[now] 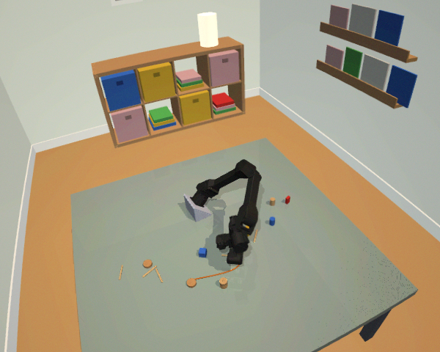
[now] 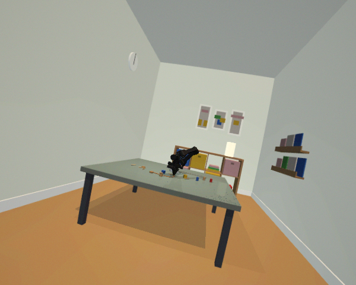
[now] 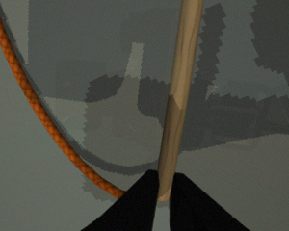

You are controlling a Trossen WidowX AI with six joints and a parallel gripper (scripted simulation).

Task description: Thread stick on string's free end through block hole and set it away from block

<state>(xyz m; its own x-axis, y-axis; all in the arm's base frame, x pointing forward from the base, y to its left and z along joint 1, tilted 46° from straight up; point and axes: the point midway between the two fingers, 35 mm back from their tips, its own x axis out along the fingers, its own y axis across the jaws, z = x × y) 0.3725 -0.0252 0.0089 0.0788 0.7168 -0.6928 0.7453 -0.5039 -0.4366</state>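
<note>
Now: the blue cube 110 mm to the right of my gripper tip and 110 mm behind it. From my gripper tip the other things lie so: yellow cube 130 mm to the left, 100 mm behind; round wooden button 230 mm to the right, 10 mm below, 10 mm behind; thin wooden stick 10 mm to the right, 10 mm behind.
</note>
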